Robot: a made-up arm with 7 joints. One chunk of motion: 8 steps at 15 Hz.
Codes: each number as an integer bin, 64 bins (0 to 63) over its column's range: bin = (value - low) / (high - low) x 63, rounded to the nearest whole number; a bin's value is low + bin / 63 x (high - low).
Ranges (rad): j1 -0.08..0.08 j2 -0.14..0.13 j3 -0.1..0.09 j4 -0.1..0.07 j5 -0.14..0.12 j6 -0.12..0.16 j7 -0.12..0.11
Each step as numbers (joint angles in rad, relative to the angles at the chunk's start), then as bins.
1 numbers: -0.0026 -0.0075 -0.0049 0.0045 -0.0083 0.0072 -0.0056
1 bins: 30 31 32 39 32 29 31
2 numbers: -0.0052 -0.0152 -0.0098 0.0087 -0.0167 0.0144 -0.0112
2 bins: 29 29 30 40 30 30 30
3 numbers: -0.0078 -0.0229 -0.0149 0.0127 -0.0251 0.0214 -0.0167
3 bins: 28 27 28 42 28 32 28
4 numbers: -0.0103 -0.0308 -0.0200 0.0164 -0.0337 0.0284 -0.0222
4 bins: 27 25 27 43 26 33 27
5 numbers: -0.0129 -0.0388 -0.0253 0.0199 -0.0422 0.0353 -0.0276
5 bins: 26 24 25 44 24 35 25
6 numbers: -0.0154 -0.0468 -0.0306 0.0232 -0.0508 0.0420 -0.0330
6 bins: 25 22 23 46 22 36 24
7 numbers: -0.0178 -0.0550 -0.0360 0.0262 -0.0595 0.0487 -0.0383
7 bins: 24 20 21 47 20 38 22
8 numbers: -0.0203 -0.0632 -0.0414 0.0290 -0.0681 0.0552 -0.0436
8 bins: 24 18 19 48 17 39 21
